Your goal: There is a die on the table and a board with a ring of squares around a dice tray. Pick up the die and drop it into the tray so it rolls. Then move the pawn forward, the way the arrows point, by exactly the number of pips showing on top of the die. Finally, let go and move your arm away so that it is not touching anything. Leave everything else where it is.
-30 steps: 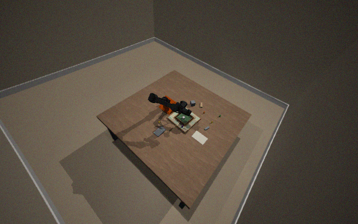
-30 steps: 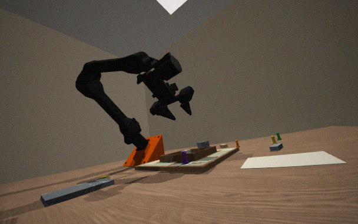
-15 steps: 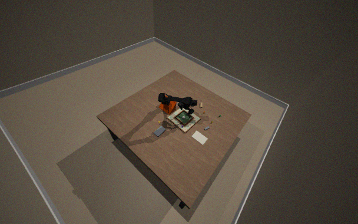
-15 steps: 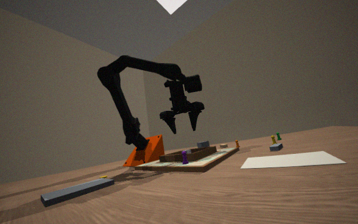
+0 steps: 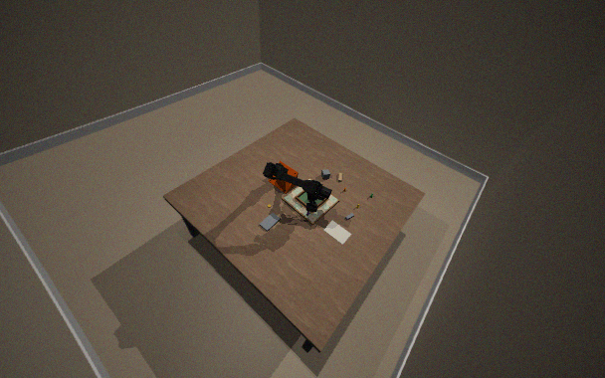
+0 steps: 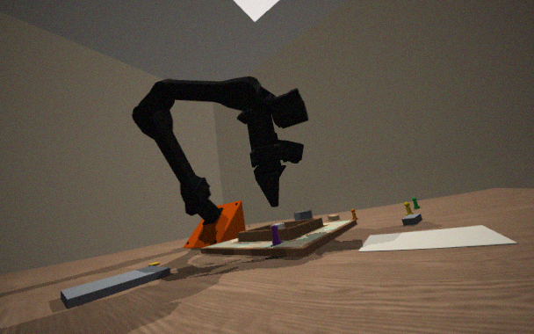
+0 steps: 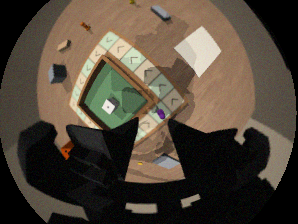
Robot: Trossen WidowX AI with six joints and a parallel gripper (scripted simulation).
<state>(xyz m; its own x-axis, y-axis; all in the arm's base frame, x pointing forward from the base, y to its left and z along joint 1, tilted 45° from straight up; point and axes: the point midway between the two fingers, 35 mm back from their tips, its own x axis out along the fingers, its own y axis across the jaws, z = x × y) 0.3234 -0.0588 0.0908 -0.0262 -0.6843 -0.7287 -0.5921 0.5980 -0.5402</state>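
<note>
The purple pawn lies 1 cm ahead of my gripper tip, 2 cm to the right of it and 5 cm below it. The rest, counted from my gripper tip: green dice tray 5 cm behind, 9 cm to the left, 7 cm below; then white die 5 cm behind, 8 cm to the left, 5 cm below; then white sheet 22 cm ahead, 8 cm below.
</note>
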